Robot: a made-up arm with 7 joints. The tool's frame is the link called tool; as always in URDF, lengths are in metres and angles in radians. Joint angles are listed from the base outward.
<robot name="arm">
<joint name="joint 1" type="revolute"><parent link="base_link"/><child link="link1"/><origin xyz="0.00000 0.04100 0.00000" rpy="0.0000 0.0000 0.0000"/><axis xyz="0 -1 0"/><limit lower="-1.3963" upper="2.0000"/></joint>
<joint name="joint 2" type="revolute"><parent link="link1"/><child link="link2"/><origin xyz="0.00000 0.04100 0.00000" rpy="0.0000 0.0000 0.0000"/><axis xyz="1 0 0"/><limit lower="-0.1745" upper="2.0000"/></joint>
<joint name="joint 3" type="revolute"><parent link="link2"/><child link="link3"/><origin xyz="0.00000 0.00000 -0.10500" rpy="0.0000 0.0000 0.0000"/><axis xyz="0 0 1"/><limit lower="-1.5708" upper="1.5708"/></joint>
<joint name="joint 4" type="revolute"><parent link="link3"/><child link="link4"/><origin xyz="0.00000 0.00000 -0.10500" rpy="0.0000 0.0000 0.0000"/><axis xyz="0 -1 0"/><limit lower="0.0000" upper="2.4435"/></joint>
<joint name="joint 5" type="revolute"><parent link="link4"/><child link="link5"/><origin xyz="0.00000 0.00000 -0.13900" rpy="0.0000 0.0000 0.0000"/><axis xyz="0 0 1"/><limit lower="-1.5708" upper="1.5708"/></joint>
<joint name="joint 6" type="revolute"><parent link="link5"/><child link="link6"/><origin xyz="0.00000 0.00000 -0.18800" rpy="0.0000 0.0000 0.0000"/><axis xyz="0 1 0"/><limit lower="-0.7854" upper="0.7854"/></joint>
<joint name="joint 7" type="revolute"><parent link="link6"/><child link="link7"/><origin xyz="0.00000 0.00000 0.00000" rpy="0.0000 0.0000 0.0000"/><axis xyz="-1 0 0"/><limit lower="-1.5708" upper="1.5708"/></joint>
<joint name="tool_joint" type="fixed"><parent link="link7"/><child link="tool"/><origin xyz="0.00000 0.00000 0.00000" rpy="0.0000 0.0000 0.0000"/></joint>
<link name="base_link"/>
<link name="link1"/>
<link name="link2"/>
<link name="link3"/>
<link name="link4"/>
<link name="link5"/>
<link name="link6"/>
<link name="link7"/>
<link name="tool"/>
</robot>
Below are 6 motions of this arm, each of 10 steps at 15 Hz.
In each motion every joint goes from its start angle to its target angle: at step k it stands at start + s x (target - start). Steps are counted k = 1, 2, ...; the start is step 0. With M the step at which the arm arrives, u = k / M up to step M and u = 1 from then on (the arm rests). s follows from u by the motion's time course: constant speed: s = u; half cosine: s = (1 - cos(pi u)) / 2; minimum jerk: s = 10 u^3 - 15 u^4 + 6 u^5.
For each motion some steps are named. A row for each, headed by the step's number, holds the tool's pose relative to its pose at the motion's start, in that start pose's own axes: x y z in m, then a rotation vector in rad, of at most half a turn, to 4 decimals.
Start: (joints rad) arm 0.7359 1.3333 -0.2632 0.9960 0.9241 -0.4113 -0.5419
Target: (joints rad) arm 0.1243 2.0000 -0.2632 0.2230 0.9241 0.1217 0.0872
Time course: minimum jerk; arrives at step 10
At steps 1, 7, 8, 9, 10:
1: -0.0012 0.0031 -0.0007 -0.0022 0.0050 -0.0136
7: 0.1077 0.2504 -0.0849 0.0391 0.4972 -1.0474
8: 0.1456 0.2596 -0.0966 0.0831 0.5420 -1.1280
9: 0.1643 0.2615 -0.1018 0.1059 0.5603 -1.1611
10: 0.1676 0.2617 -0.1026 0.1100 0.5632 -1.1665

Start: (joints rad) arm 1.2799 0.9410 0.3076 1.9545 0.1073 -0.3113 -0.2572
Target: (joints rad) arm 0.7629 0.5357 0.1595 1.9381 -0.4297 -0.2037 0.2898
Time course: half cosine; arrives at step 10
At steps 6, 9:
6: -0.0319 -0.0870 0.1217 -0.6203 0.3629 0.0057
9: -0.0239 -0.1191 0.1876 -0.9342 0.5281 0.0527

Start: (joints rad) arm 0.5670 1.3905 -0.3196 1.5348 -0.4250 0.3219 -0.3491
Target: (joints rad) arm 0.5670 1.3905 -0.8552 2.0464 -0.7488 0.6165 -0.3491
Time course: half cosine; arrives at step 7
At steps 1, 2, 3, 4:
1: 0.0105 -0.0029 0.0050 -0.0073 -0.0252 -0.0122
2: 0.0390 -0.0104 0.0212 -0.0249 -0.0956 -0.0424
3: 0.0775 -0.0185 0.0493 -0.0431 -0.1958 -0.0748
4: 0.1157 -0.0229 0.0859 -0.0546 -0.3031 -0.0943

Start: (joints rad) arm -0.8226 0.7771 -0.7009 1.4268 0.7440 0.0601 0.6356
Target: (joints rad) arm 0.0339 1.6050 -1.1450 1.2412 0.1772 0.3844 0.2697
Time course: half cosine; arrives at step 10
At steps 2, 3, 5, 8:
2: 0.0149 0.0205 0.0196 0.0881 0.1083 -0.0986
3: 0.0336 0.0429 0.0462 0.2058 0.2282 -0.2068
5: 0.0877 0.0890 0.1367 0.5864 0.5197 -0.4491
8: 0.1514 0.0997 0.2991 1.2113 0.8723 -0.6229

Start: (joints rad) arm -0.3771 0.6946 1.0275 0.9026 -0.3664 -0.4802 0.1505
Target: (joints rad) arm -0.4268 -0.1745 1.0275 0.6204 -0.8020 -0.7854 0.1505
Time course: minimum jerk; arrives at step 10
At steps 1, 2, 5, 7, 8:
1: -0.0021 -0.0031 0.0019 -0.0054 0.0046 0.0023
2: -0.0138 -0.0212 0.0133 -0.0369 0.0305 0.0158
5: -0.0718 -0.1857 0.1474 -0.3491 0.2238 0.1737
7: -0.0533 -0.2986 0.2758 -0.6061 0.3198 0.3484
8: -0.0362 -0.3289 0.3178 -0.6861 0.3403 0.4141

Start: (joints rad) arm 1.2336 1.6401 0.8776 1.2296 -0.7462 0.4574 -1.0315
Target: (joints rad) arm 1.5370 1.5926 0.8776 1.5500 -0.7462 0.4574 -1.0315
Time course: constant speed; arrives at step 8
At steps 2, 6, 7, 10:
2: -0.0017 0.0189 -0.0246 0.0766 0.0566 0.0357
6: -0.0109 0.0630 -0.0699 0.2410 0.1615 0.0983
7: -0.0143 0.0753 -0.0800 0.2842 0.1859 0.1121
10: -0.0180 0.0880 -0.0896 0.3282 0.2095 0.1250

